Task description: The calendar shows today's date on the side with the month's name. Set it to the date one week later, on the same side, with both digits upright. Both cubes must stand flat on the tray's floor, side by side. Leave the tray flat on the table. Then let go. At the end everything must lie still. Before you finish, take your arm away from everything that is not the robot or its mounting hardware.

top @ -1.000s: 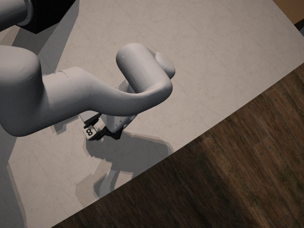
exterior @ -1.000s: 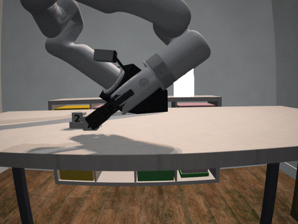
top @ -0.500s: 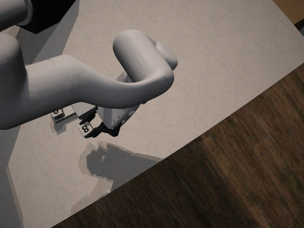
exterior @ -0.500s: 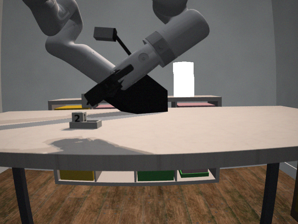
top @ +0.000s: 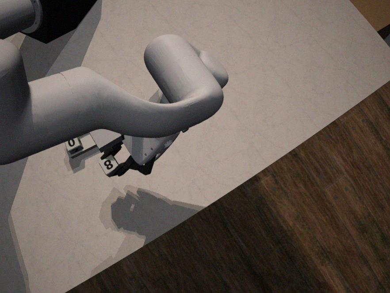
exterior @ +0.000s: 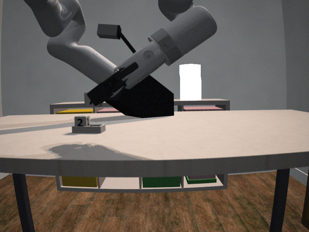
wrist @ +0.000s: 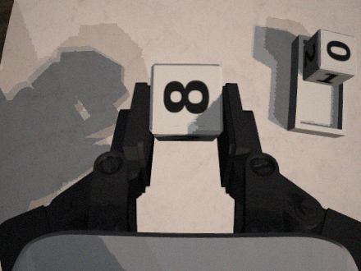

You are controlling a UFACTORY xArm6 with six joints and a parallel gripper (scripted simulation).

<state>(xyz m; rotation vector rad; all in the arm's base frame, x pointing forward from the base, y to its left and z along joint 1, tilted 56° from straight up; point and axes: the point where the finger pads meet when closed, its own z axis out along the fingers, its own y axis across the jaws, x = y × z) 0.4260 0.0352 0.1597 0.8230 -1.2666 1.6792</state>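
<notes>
Right now the white cube is 2 cm to the right of my hand and 1 cm below it. From my hand the other things lie so: grey tray 12 cm behind, 9 cm below, 2 cm to the right.
</notes>
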